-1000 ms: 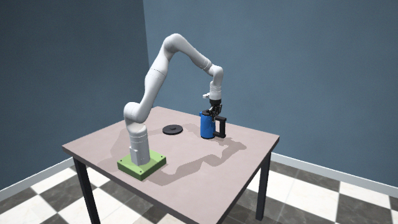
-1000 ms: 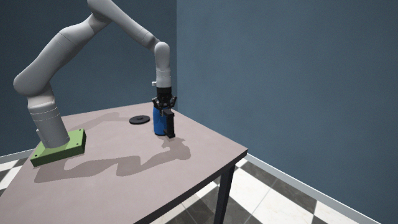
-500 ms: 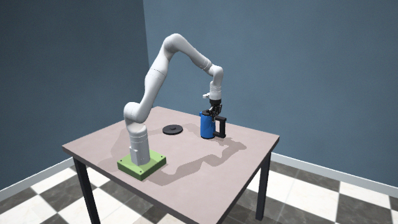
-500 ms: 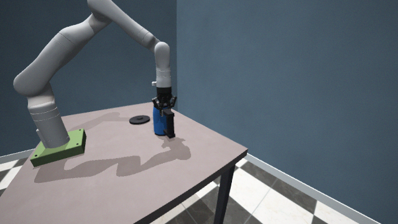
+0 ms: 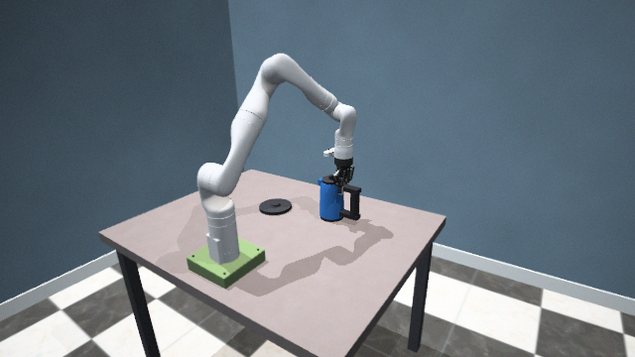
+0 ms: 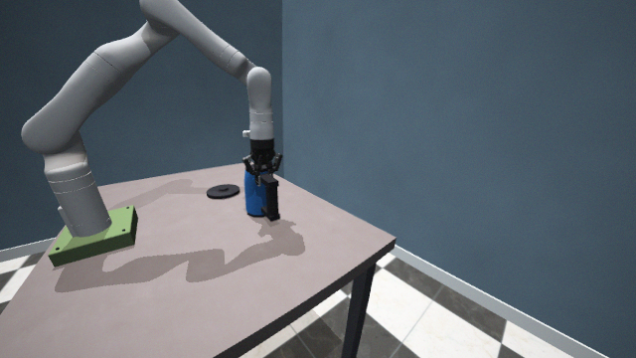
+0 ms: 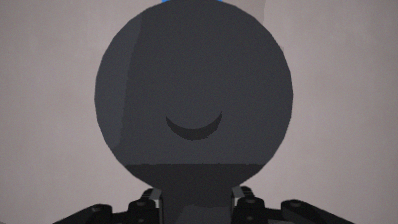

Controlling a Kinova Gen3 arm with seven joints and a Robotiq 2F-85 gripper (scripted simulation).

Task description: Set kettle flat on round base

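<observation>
Now: the blue kettle 5 cm below my hand and 2 cm to the left of it. The rest, counted from my hand: round black base: 32 cm to the left, 13 cm below, 10 cm behind.
</observation>
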